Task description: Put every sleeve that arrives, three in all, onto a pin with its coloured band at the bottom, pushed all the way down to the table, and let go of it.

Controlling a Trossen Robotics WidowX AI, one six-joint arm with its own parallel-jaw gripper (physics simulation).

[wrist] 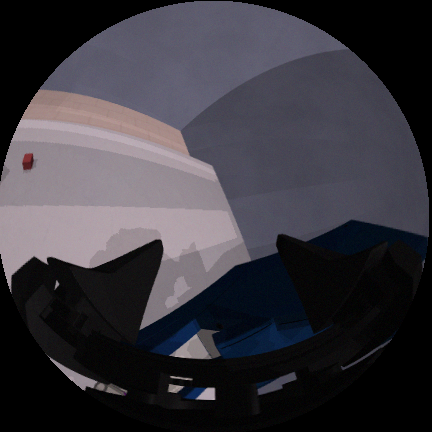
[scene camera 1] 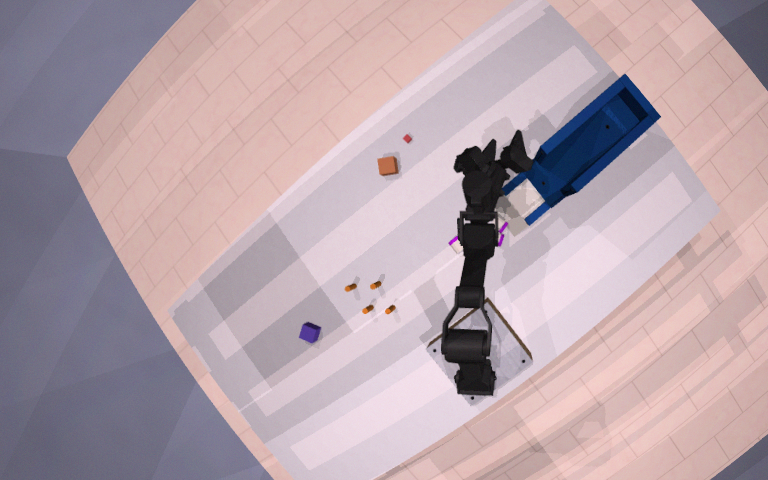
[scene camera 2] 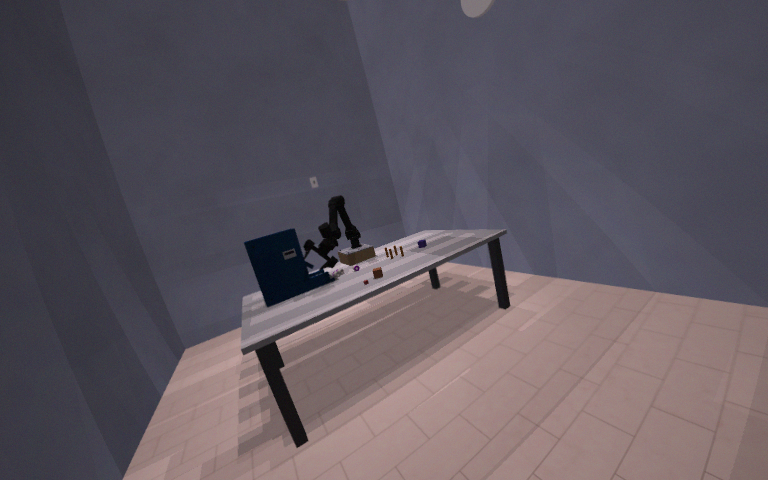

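My gripper [scene camera 1: 505,138] [wrist: 220,243] is open and empty, above the table beside the blue chute. Pale sleeves with magenta bands lie on the table near the chute's mouth. One sleeve [scene camera 1: 457,246] [scene camera 2: 356,268] shows left of the arm in scene camera 1, partly hidden by it. Magenta band parts [scene camera 1: 502,228] show right of the arm; the arm hides much there, so I cannot tell how many sleeves lie there. A pale sleeve [wrist: 111,388] shows in part at the wrist view's lower edge. Several upright orange pins [scene camera 1: 350,287] [scene camera 1: 390,309] [scene camera 2: 402,251] stand bare, away from the gripper.
The blue chute [scene camera 1: 597,175] [scene camera 2: 274,268] stands at one end of the table. An orange block [scene camera 1: 387,165] [scene camera 2: 377,272] and a small red cube [scene camera 1: 407,138] [scene camera 2: 365,281] [wrist: 28,161] lie beyond the arm. A purple cube [scene camera 1: 309,332] [scene camera 2: 421,243] lies past the pins.
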